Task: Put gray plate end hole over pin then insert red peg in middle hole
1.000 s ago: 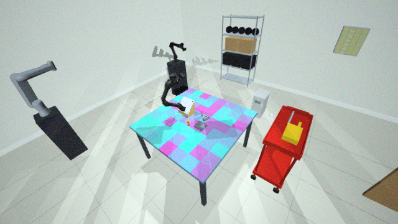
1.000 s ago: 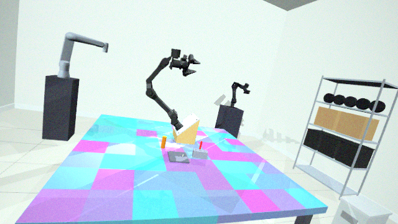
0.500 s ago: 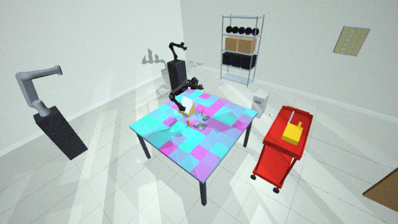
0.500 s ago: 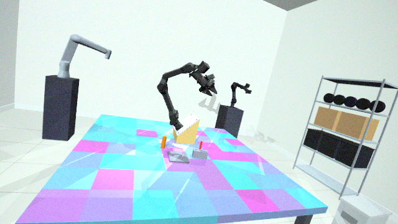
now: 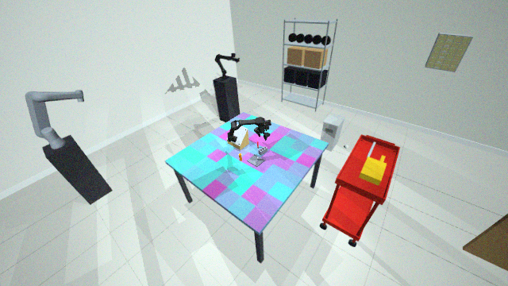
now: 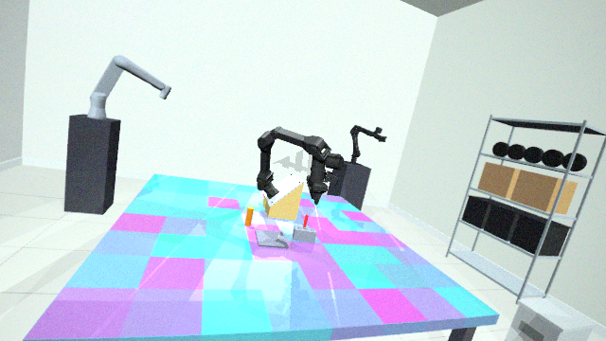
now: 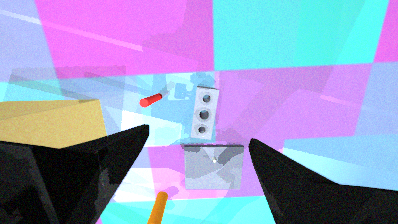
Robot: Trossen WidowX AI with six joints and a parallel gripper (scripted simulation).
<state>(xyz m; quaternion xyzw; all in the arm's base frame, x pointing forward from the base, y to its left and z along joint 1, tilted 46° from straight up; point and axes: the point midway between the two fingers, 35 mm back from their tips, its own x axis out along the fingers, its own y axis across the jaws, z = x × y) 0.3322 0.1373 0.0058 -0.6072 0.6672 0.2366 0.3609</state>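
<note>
The gray plate is 10 mm ahead of my gripper tip, 20 mm to the right of it and 140 mm below it. From my gripper tip the other things lie so: short orange cylinder (110 mm behind, 240 mm to the right, 130 mm below); gray base (30 mm ahead, 150 mm to the right, 170 mm below); red peg (90 mm behind, 20 mm to the left, 130 mm below).
</note>
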